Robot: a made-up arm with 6 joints. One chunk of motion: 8 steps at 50 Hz.
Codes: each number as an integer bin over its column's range. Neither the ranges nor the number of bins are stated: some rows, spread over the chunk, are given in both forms.
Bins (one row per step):
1: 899 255 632 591 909 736
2: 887 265 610 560 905 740
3: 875 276 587 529 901 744
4: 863 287 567 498 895 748
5: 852 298 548 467 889 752
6: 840 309 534 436 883 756
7: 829 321 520 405 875 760
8: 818 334 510 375 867 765
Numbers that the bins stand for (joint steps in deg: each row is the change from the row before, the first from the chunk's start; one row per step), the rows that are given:
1: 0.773 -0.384 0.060 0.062 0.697 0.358
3: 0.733 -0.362 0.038 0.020 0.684 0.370
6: 0.674 -0.326 0.012 -0.043 0.655 0.388
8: 0.637 -0.299 0.000 -0.085 0.630 0.401
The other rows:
2: 0.753 -0.374 0.049 0.041 0.690 0.364
4: 0.713 -0.350 0.028 -0.001 0.674 0.376
5: 0.694 -0.338 0.019 -0.022 0.665 0.382
7: 0.656 -0.313 0.005 -0.064 0.643 0.394

